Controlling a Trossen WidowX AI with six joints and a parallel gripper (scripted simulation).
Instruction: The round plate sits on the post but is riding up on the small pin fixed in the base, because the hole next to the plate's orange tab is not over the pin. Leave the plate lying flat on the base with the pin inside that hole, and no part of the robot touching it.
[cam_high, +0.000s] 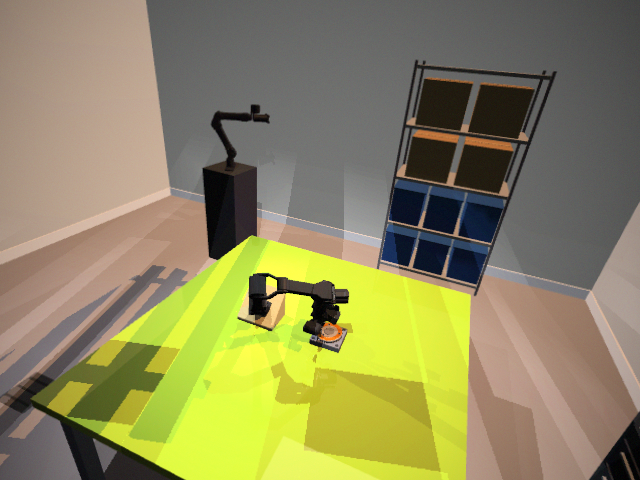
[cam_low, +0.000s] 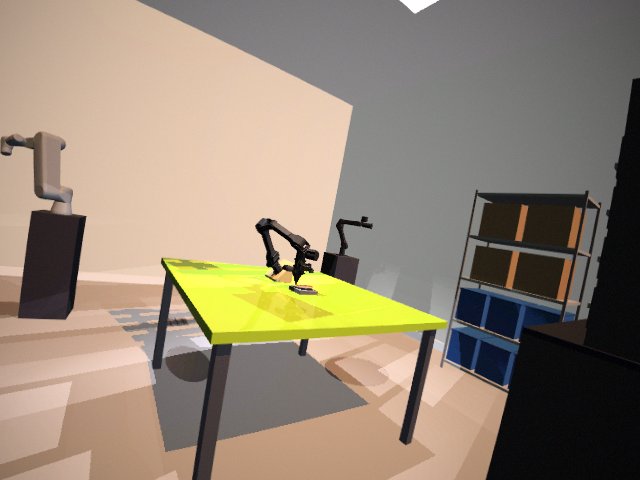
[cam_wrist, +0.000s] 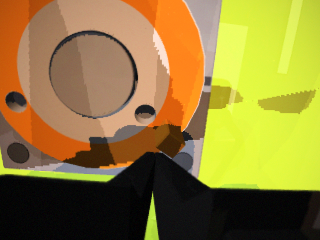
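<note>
Now: the grey square base 4 cm to the left of my gripper tip, 4 cm ahead of it and 2 cm below it.
</note>
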